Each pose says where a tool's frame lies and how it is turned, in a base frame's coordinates. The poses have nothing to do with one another.
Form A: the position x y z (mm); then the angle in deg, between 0 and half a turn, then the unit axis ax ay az.
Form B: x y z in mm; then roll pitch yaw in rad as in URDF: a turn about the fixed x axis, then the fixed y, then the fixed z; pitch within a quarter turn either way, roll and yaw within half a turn. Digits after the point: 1 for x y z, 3 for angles.
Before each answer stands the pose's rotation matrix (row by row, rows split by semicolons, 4 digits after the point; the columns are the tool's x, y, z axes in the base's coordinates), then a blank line. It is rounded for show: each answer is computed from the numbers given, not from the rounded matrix.
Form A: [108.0, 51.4, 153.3, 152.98, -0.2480, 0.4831, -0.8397]
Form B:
-0.7746 0.1549 0.6132; -0.6080 -0.4495 -0.6544; 0.1743 -0.8797 0.4424

[108.0, 51.4, 153.3, -1.105, -0.175, -2.476]
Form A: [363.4, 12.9, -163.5, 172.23, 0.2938, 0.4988, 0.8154]
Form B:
-0.8190 0.1815 0.5444; 0.4020 -0.4955 0.7700; 0.4095 0.8494 0.3328

[363.4, 12.9, -163.5, 1.197, -0.422, 2.685]
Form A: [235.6, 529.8, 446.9, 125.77, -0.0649, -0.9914, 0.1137]
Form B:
-0.5779 0.0097 -0.8161; 0.1942 0.9728 -0.1260; 0.7927 -0.2313 -0.5640

[235.6, 529.8, 446.9, -2.752, -0.915, 2.817]
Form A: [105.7, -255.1, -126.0, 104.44, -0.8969, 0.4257, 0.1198]
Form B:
0.7557 -0.5930 0.2780; -0.3610 -0.0230 0.9323; -0.5465 -0.8048 -0.2314

[105.7, -255.1, -126.0, -1.851, 0.578, -0.446]
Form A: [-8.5, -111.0, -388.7, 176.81, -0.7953, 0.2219, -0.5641]
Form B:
0.2656 -0.3213 0.9090; -0.3841 -0.9000 -0.2059; 0.8843 -0.2944 -0.3625

[-8.5, -111.0, -388.7, -2.459, -1.085, -0.966]
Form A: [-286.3, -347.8, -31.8, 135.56, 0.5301, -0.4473, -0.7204]
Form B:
-0.2324 0.0980 -0.9677; -0.9108 -0.3711 0.1811; -0.3413 0.9234 0.1755

[-286.3, -347.8, -31.8, 1.383, 0.348, -1.821]
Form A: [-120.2, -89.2, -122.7, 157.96, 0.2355, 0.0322, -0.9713]
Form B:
-0.8200 0.3791 -0.4287; -0.3499 -0.9249 -0.1486; -0.4529 0.0281 0.8911

[-120.2, -89.2, -122.7, 0.032, 0.470, -2.738]
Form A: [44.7, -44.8, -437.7, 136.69, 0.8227, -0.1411, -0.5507]
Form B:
0.4417 0.1772 -0.8795; -0.5783 -0.6933 -0.4301; -0.6859 0.6986 -0.2037

[44.7, -44.8, -437.7, 1.855, 0.756, -0.919]
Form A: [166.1, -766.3, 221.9, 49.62, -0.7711, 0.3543, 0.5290]
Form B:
0.8572 -0.4992 0.1262; 0.3068 0.6921 0.6534; -0.4135 -0.5214 0.7464

[166.1, -766.3, 221.9, -0.610, 0.426, 0.344]
